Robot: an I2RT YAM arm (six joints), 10 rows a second.
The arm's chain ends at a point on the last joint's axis. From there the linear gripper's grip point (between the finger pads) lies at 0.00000 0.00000 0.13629 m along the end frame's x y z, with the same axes.
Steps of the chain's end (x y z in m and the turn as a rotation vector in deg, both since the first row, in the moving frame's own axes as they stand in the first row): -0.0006 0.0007 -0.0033 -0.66 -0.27 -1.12; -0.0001 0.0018 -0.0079 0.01 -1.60 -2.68; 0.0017 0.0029 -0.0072 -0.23 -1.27 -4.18; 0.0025 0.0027 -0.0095 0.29 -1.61 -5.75
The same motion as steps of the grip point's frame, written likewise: -0.0012 0.0023 -0.0033 -0.66 -0.27 -1.12; -0.0039 0.0019 -0.0080 0.01 -1.60 -2.68; -0.0013 0.0036 -0.0072 -0.23 -1.27 -4.18; -0.0014 0.0022 -0.0096 0.29 -1.61 -5.75
